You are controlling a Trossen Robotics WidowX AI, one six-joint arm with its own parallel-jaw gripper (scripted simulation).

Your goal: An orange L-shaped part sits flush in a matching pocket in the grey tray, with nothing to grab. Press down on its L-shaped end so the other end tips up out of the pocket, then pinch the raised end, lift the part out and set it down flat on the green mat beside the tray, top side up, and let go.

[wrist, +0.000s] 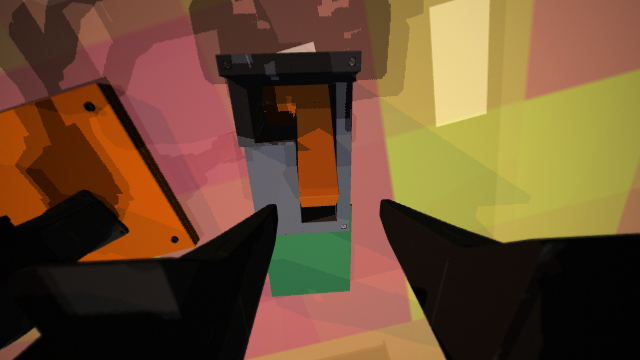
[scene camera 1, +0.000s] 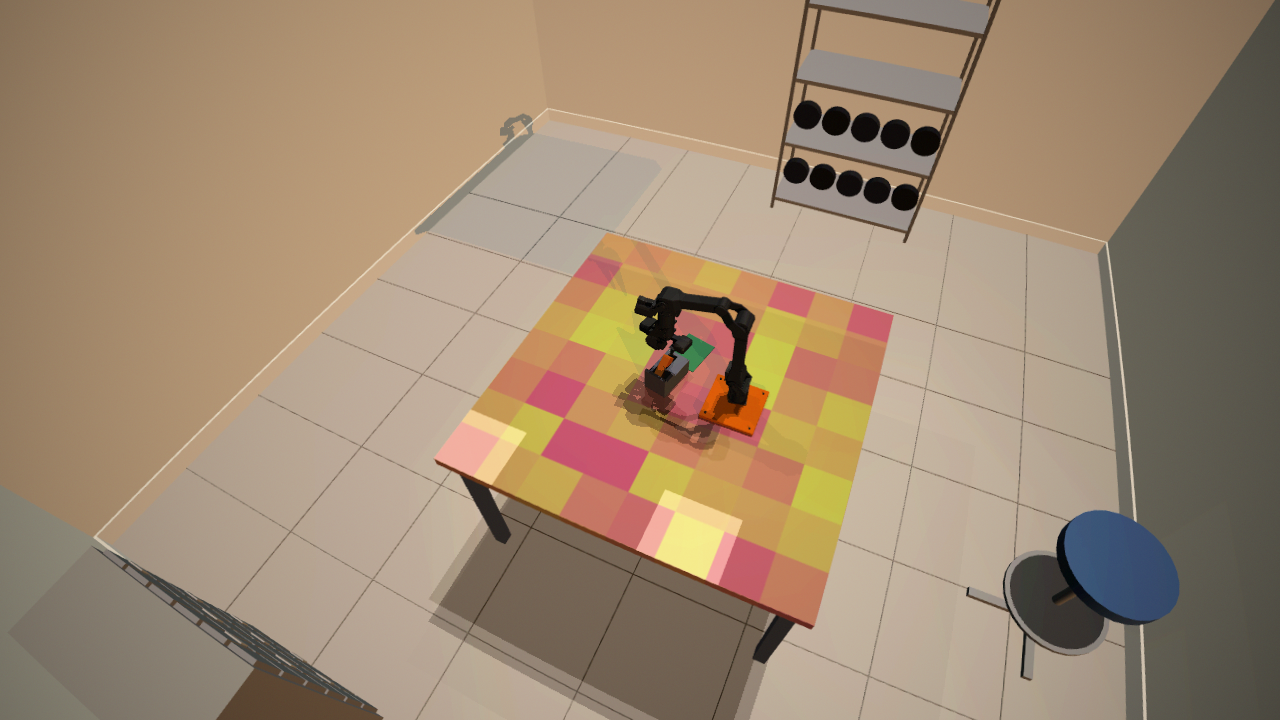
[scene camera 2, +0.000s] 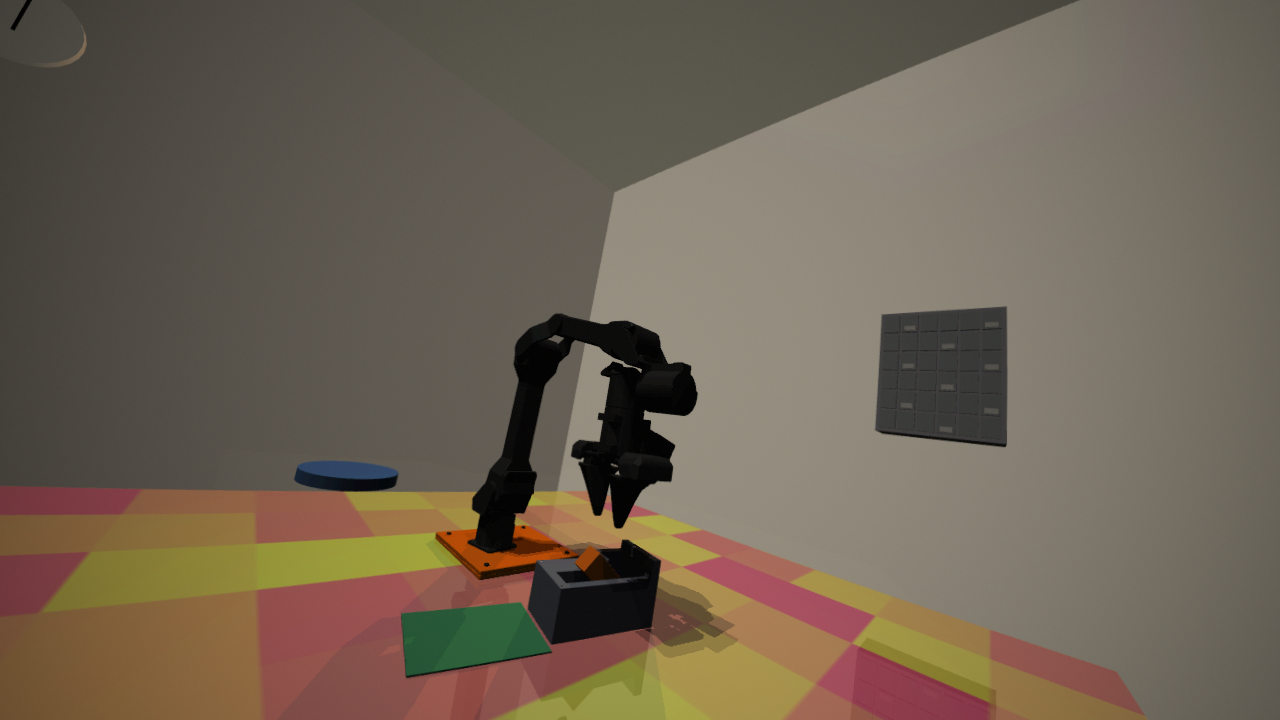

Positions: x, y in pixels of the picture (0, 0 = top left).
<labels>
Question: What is my gripper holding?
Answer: Nothing.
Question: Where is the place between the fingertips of my gripper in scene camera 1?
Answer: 664, 350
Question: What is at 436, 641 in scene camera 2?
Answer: A green mat.
</labels>
